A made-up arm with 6 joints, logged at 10 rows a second.
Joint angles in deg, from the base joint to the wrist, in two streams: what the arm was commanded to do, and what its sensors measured. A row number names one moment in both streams.
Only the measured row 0 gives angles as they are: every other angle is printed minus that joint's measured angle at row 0.
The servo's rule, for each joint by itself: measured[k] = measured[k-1] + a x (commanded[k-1-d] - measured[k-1]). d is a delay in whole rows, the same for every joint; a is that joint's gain. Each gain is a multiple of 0.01, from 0.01 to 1. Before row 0 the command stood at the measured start. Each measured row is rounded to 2 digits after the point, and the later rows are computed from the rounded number. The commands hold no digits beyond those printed.
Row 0, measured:
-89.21, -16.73, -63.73, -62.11, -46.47, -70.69
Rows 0 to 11, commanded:
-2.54, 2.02, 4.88, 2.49, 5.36, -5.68
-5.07, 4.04, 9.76, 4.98, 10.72, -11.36
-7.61, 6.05, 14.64, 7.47, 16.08, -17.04
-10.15, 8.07, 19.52, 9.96, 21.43, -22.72
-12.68, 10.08, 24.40, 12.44, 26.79, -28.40
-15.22, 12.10, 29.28, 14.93, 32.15, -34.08
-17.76, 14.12, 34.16, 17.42, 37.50, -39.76
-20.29, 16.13, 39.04, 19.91, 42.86, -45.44
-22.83, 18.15, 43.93, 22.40, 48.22, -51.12
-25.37, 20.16, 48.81, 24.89, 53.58, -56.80
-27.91, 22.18, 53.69, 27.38, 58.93, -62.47
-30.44, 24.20, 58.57, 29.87, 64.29, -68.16
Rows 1 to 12, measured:
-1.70, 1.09, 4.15, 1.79, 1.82, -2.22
-3.96, 2.68, 8.92, 4.09, 4.85, -5.78
-6.41, 4.50, 13.78, 6.52, 8.67, -10.17
-8.92, 6.43, 18.66, 9.00, 13.01, -15.06
-11.44, 8.40, 23.54, 11.48, 17.70, -20.26
-13.97, 10.40, 28.42, 13.96, 22.61, -25.65
-16.51, 12.41, 33.30, 16.45, 27.67, -31.15
-19.04, 14.42, 38.18, 18.94, 32.83, -36.72
-21.58, 16.43, 43.07, 21.43, 38.06, -42.34
-24.12, 18.44, 47.95, 23.92, 43.34, -47.98
-26.66, 20.46, 52.83, 26.41, 48.64, -53.63
-29.19, 22.48, 57.71, 28.90, 53.96, -59.30
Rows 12 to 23, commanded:
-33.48, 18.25, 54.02, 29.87, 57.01, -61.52
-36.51, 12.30, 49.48, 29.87, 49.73, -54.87
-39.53, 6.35, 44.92, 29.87, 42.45, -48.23
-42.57, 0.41, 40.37, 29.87, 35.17, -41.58
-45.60, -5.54, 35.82, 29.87, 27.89, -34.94
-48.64, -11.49, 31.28, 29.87, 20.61, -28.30
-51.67, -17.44, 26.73, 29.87, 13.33, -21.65
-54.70, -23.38, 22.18, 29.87, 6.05, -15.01
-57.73, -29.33, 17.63, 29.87, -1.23, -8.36
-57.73, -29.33, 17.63, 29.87, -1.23, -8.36
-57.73, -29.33, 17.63, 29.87, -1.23, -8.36
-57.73, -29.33, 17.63, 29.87, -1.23, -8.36
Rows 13 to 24, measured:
-32.06, 20.20, 54.57, 29.60, 55.00, -60.17
-35.04, 15.93, 50.24, 29.79, 53.21, -58.10
-38.05, 10.76, 45.72, 29.85, 49.55, -54.25
-41.08, 5.17, 41.17, 29.86, 44.66, -49.31
-44.11, -0.61, 36.62, 29.87, 38.96, -43.71
-47.15, -6.49, 32.08, 29.87, 32.72, -37.70
-50.18, -12.40, 27.53, 29.87, 26.13, -31.44
-53.21, -18.33, 22.98, 29.87, 19.30, -25.03
-56.24, -24.27, 18.43, 29.87, 12.32, -18.53
-57.24, -27.00, 17.75, 29.87, 7.71, -14.56
-57.57, -28.26, 17.65, 29.87, 4.67, -12.14
-57.68, -28.84, 17.63, 29.87, 2.66, -10.67

